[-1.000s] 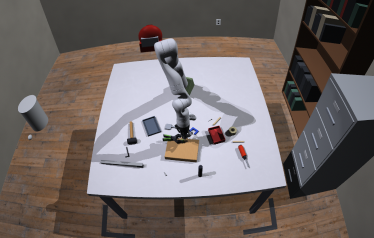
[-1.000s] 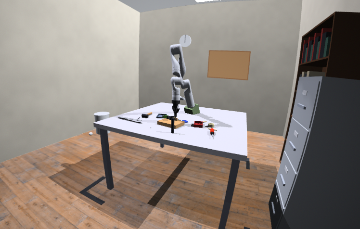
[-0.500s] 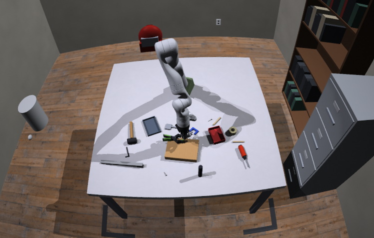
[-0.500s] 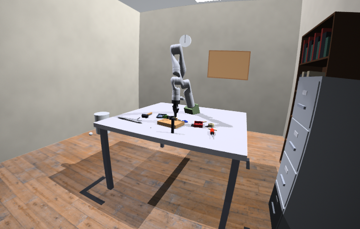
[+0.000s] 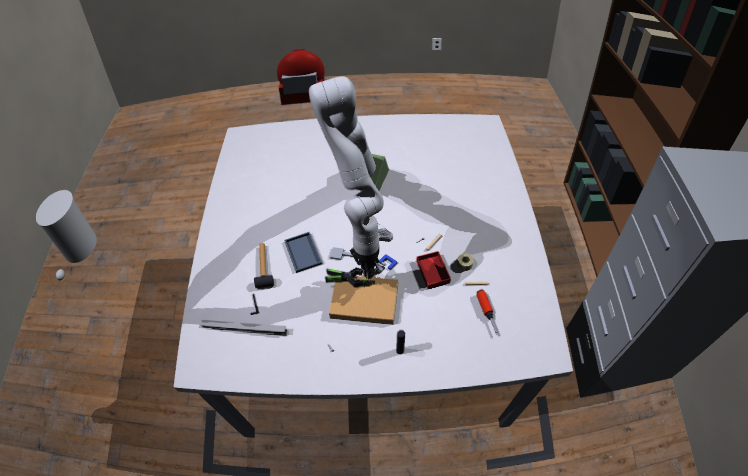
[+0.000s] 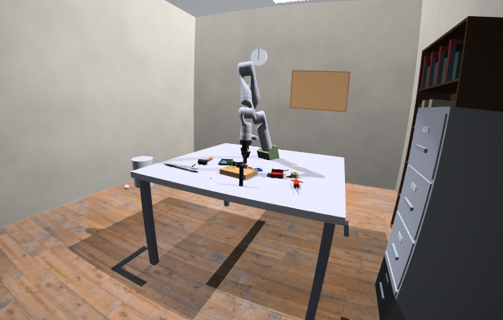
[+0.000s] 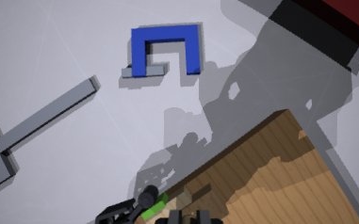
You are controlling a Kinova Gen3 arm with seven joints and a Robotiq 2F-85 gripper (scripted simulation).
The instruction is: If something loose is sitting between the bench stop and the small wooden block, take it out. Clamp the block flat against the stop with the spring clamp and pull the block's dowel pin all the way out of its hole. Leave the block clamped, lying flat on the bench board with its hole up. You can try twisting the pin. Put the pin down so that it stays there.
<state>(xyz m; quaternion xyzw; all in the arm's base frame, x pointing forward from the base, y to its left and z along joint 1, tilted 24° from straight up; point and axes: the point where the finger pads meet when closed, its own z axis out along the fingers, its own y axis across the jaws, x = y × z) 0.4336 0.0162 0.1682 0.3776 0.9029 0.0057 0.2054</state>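
My hand is 2 cm above the round dowel pin. Round my hand: grey t-shaped tool (13 cm behind, 8 cm below, 7 cm to the right); wooden bench board (6 cm below, 5 cm ahead, 2 cm to the right); wooden block (4 cm below).
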